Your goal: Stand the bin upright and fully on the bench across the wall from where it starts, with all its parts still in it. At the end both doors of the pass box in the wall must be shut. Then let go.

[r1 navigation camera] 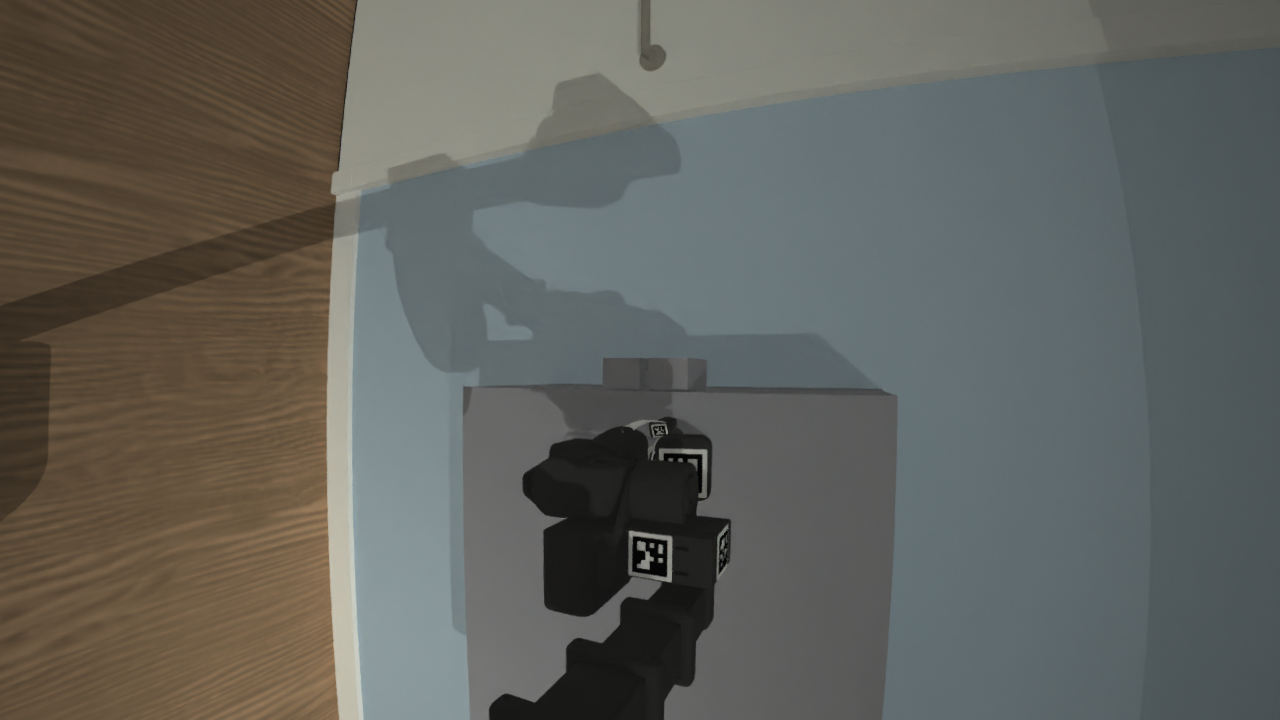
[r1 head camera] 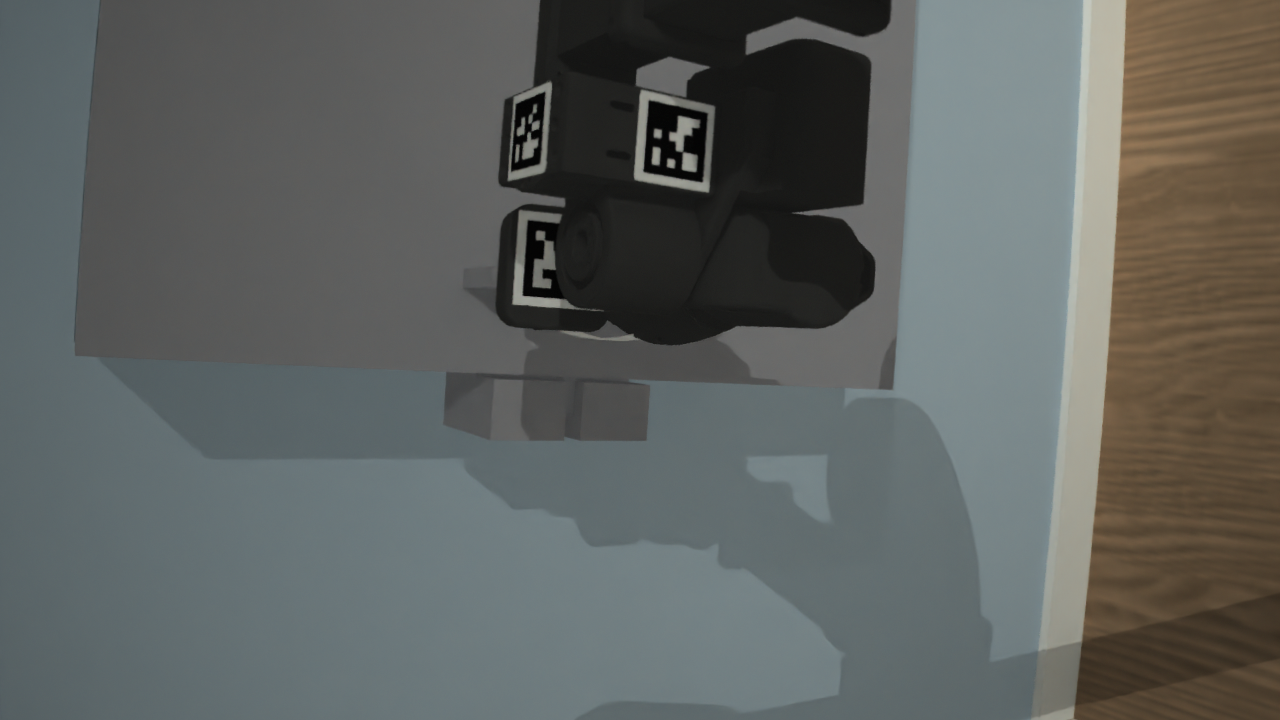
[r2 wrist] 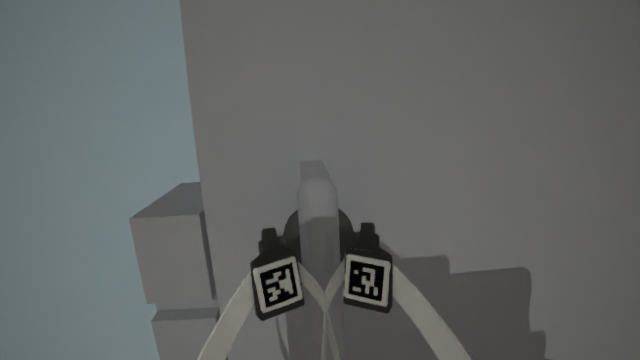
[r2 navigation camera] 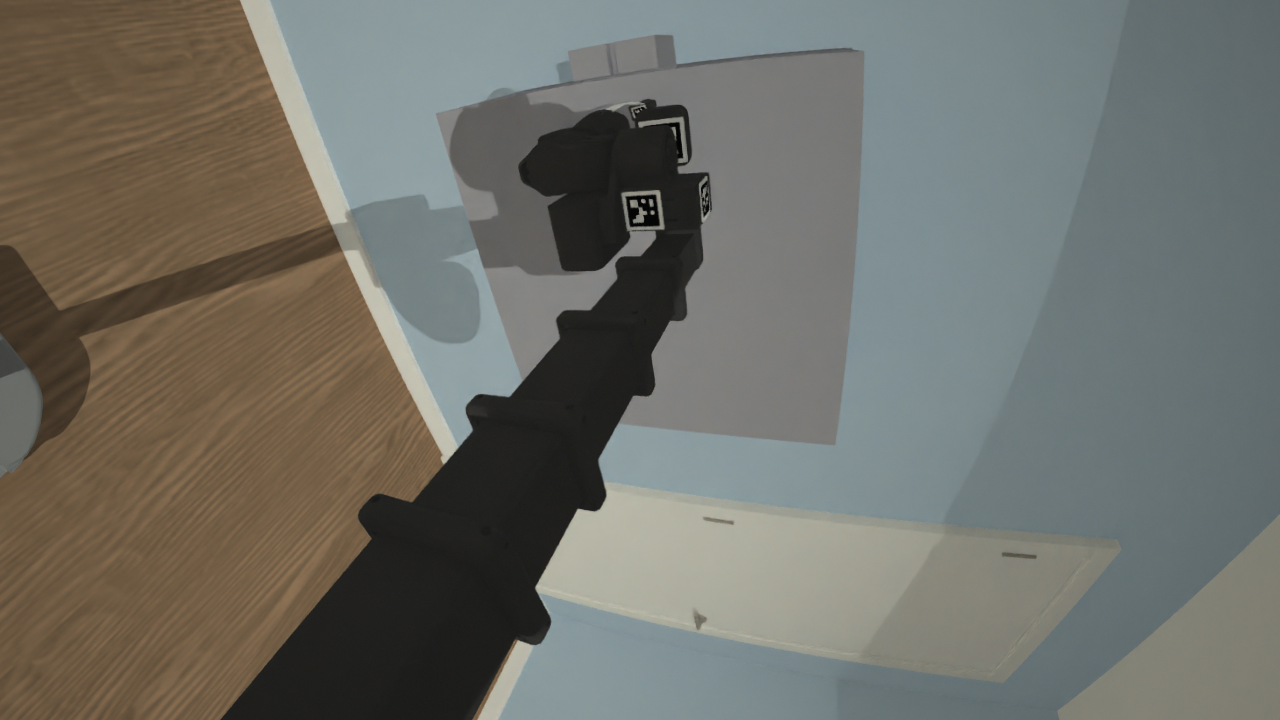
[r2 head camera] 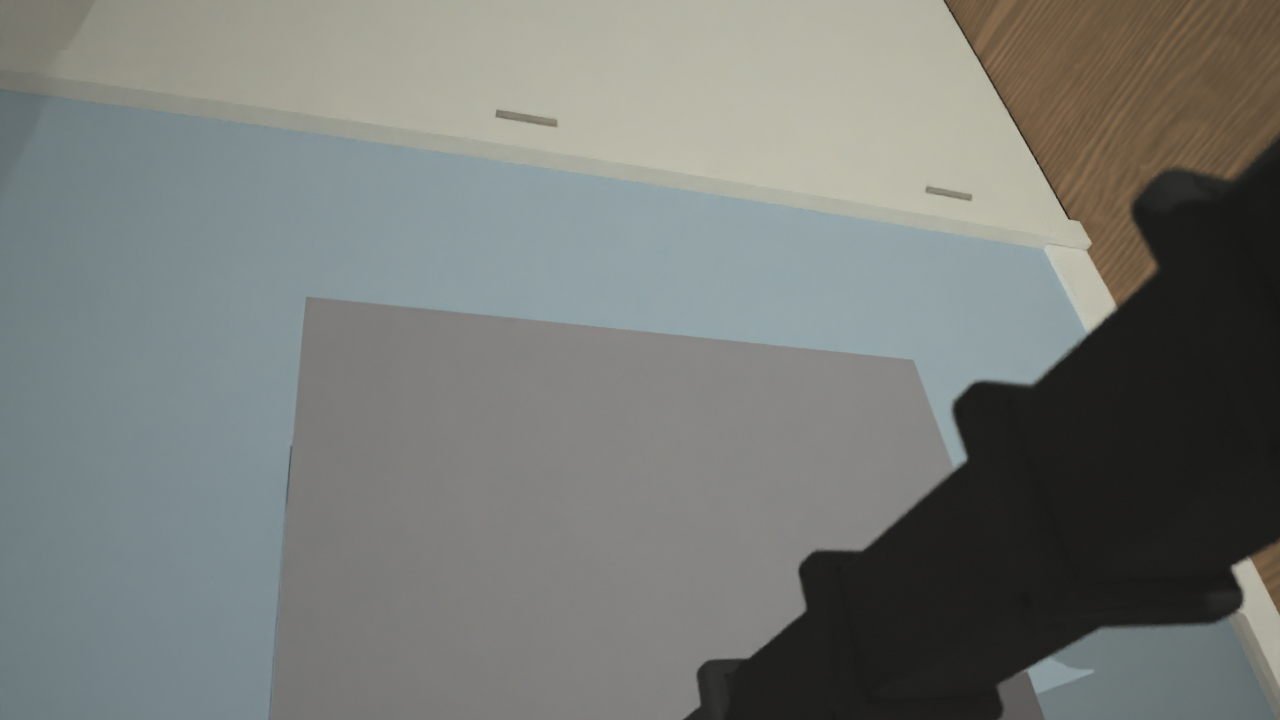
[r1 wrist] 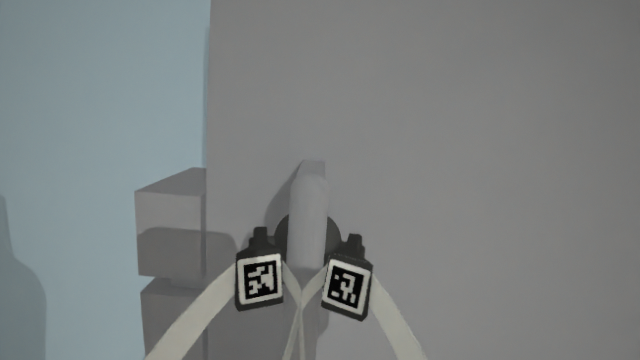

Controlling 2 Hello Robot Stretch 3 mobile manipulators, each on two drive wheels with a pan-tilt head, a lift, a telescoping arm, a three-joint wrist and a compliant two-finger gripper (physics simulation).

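Observation:
The grey pass box door on r1's side (r1 head camera: 268, 179) (r1 navigation camera: 805, 537) (r1 wrist: 475, 125) looks nearly flat against the wall; whether it is fully shut I cannot tell. My r1 gripper (r1 wrist: 308, 245) is shut on its upright grey handle (r1 wrist: 309, 200), fingers on both sides. The grey pass box door on r2's side (r2 head camera: 581, 492) (r2 navigation camera: 769, 313) (r2 wrist: 475, 125) also looks nearly flat against the wall. My r2 gripper (r2 wrist: 320, 245) is shut on that door's handle (r2 wrist: 317, 197). The bin, its parts and the benches do not show.
Grey blocks (r1 head camera: 528, 407) (r1 navigation camera: 677, 373) (r1 wrist: 170, 215) (r2 navigation camera: 644, 55) (r2 wrist: 170, 255) sit beside each pass box door's free edge. A cream room door (r2 head camera: 671, 89) (r2 navigation camera: 805, 591) with hinges stands beside r2's pass box door. A cream surface with a handle (r1 navigation camera: 651, 57) stands near r1's.

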